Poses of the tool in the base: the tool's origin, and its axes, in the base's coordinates. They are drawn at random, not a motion.
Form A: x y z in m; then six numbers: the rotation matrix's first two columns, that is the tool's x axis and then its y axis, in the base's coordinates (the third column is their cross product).
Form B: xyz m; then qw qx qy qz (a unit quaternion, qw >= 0). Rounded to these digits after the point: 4 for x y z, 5 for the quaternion.
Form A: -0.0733, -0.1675, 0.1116, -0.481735, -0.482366, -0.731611, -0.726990, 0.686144, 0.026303
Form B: -0.0733, -0.1675, 0.1116, 0.36166, -0.35824, 0.84396, 0.16910
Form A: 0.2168, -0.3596, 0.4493, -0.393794, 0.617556, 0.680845, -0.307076, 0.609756, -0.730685
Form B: 0.2168, -0.3596, 0.4493, 0.53979, -0.10832, -0.71659, 0.42824
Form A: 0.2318, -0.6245, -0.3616, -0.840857, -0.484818, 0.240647, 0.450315, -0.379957, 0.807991
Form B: 0.2318, -0.6245, -0.3616, 0.28151, 0.01796, -0.48039, -0.83046
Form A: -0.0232, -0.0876, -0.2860, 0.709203, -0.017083, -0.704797, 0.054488, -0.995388, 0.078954
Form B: -0.0232, -0.0876, -0.2860, 0.04694, 0.92325, 0.01013, -0.38118
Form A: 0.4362, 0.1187, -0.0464, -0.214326, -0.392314, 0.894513, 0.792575, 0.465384, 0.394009
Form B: 0.4362, 0.1187, -0.0464, 0.60462, -0.16515, -0.60591, -0.48993
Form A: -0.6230, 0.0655, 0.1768, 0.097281, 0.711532, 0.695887, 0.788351, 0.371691, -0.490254
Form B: -0.6230, 0.0655, 0.1768, 0.48585, -0.55910, -0.67067, -0.03953
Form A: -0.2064, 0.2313, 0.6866, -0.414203, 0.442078, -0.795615, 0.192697, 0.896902, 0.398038
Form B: -0.2064, 0.2313, 0.6866, 0.50646, 0.19078, 0.83183, 0.12310
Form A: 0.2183, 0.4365, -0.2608, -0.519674, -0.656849, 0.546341, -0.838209, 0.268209, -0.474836
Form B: 0.2183, 0.4365, -0.2608, 0.12101, 0.47489, -0.78706, 0.37467
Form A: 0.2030, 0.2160, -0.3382, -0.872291, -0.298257, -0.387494, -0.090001, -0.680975, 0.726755
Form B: 0.2030, 0.2160, -0.3382, 0.05895, 0.24572, -0.39502, -0.88324
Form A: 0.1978, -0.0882, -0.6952, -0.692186, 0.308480, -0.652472, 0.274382, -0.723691, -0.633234
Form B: 0.1978, -0.0882, -0.6952, 0.01013, -0.39218, -0.37155, 0.84145
